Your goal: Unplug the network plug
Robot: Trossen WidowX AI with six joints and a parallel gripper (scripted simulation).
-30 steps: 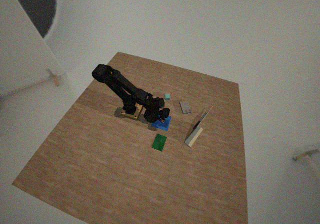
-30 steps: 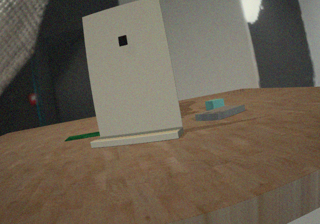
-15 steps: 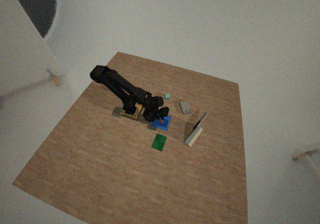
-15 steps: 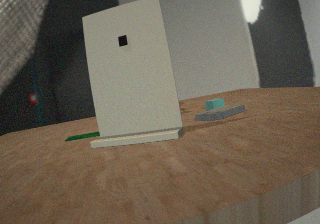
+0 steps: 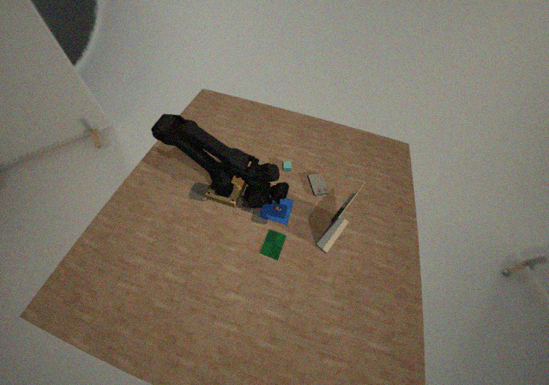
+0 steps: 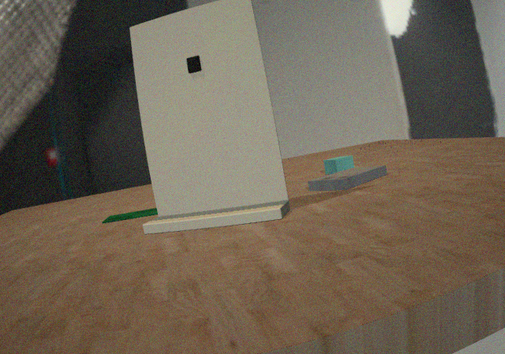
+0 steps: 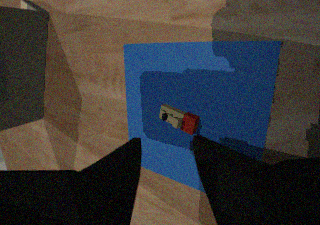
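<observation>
The red plug lies 1 cm ahead of my gripper tip and 3 cm below it. Round my gripper tip: small teal block 1 cm ahead, 22 cm to the left, 3 cm below; blue square 1 cm ahead, 4 cm below; green patch 3 cm ahead, 15 cm to the right, 4 cm below.
</observation>
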